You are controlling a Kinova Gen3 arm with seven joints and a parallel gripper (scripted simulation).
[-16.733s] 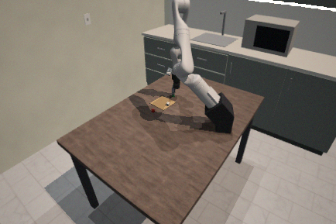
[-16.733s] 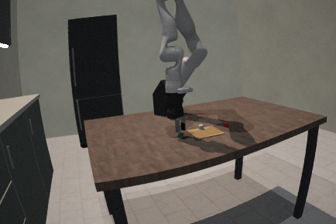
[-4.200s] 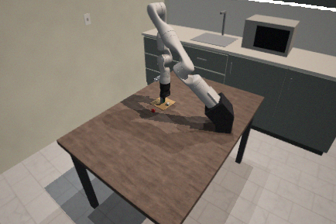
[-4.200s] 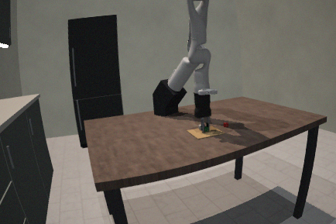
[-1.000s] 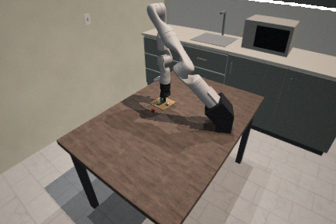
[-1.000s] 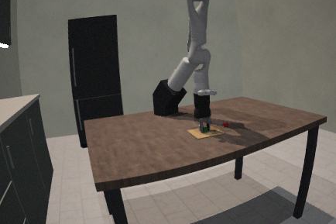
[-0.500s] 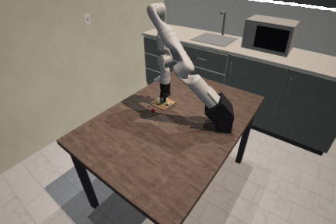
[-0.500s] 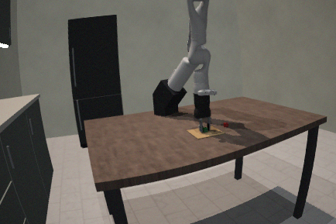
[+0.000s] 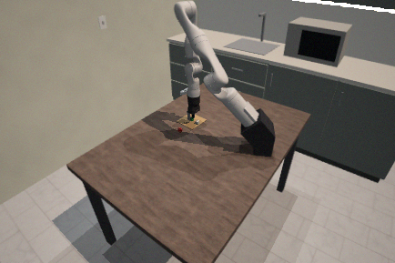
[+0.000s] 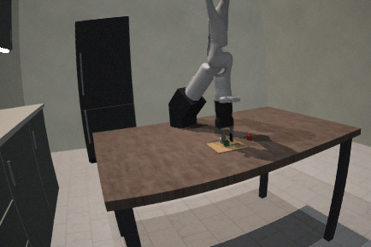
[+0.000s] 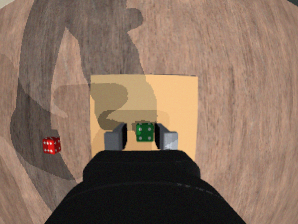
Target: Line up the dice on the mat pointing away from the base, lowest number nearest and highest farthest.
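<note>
The green die lies 2 cm below my hand. Also, from my hand: red die (13 cm to the left, 3 cm below, 1 cm behind); then white die (5 cm behind, 2 cm below); then tan mat (3 cm below).
</note>
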